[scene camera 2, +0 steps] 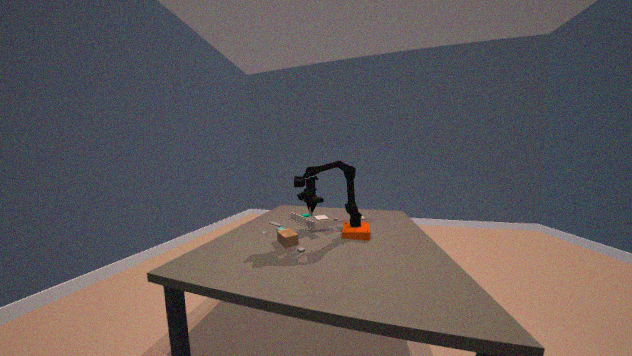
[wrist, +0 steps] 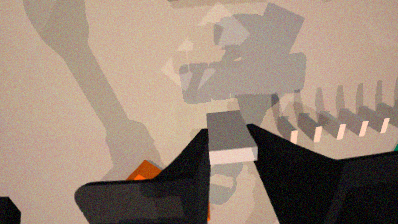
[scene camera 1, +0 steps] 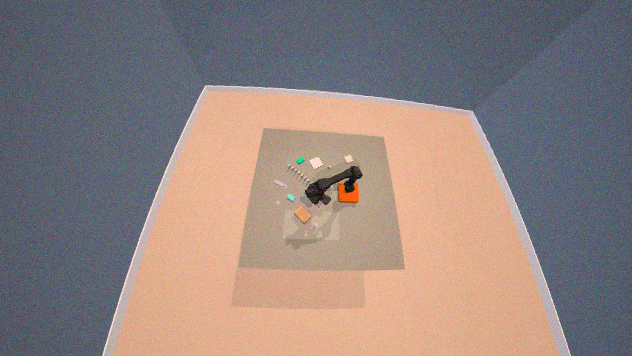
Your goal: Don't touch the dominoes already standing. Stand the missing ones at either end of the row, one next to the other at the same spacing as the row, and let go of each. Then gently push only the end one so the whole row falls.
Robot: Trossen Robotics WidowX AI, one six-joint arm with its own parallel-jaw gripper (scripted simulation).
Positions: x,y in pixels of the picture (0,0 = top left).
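With my gripper [wrist: 227,132] I am holding a domino [wrist: 230,141].
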